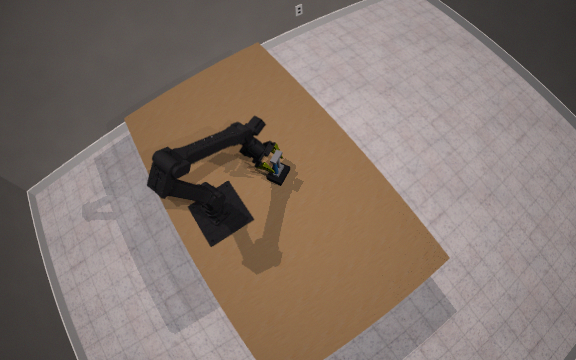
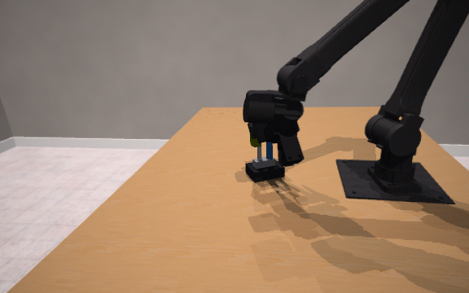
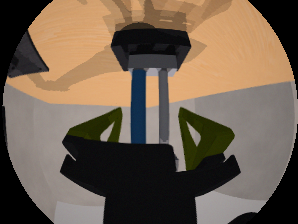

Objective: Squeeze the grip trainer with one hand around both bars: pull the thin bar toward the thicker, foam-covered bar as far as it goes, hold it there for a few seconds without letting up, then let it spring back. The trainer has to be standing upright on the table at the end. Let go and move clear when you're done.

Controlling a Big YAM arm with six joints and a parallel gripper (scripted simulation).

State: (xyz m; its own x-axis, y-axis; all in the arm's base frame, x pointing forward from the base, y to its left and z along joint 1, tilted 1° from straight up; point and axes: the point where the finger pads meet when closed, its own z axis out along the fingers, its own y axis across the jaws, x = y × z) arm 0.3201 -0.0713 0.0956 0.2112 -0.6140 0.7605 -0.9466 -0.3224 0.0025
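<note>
The grip trainer is 10 mm below my hand. From my hand the other things lie so: thin grey bar 20 mm ahead.
</note>
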